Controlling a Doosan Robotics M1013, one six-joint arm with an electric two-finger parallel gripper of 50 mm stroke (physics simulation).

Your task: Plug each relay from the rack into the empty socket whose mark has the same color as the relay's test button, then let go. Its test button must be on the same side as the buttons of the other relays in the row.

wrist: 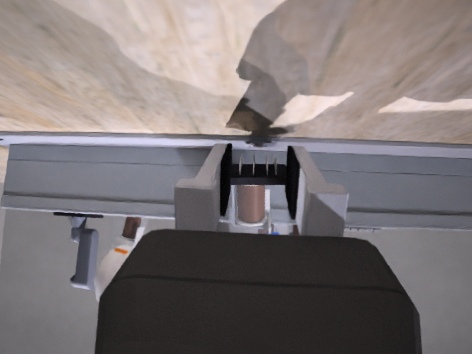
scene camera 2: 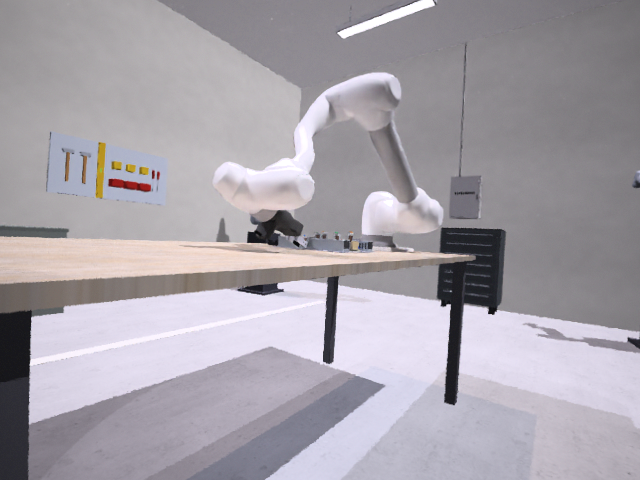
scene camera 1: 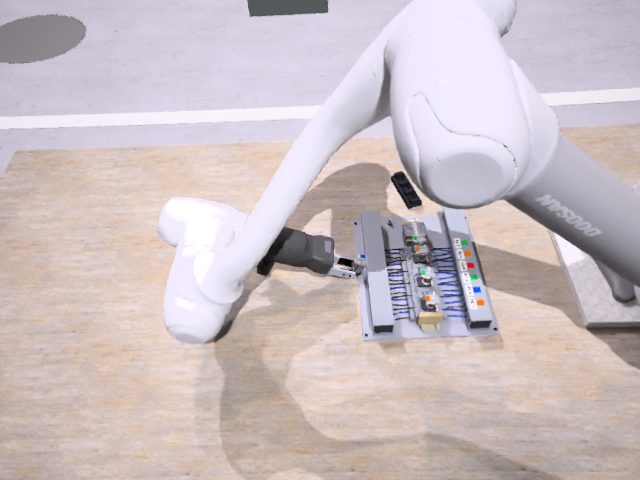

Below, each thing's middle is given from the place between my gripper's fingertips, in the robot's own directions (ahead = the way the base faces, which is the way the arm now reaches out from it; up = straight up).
The panel [scene camera 1: 454, 326] lies 140 mm behind my hand, 20 mm to the left of it and 20 mm below it.
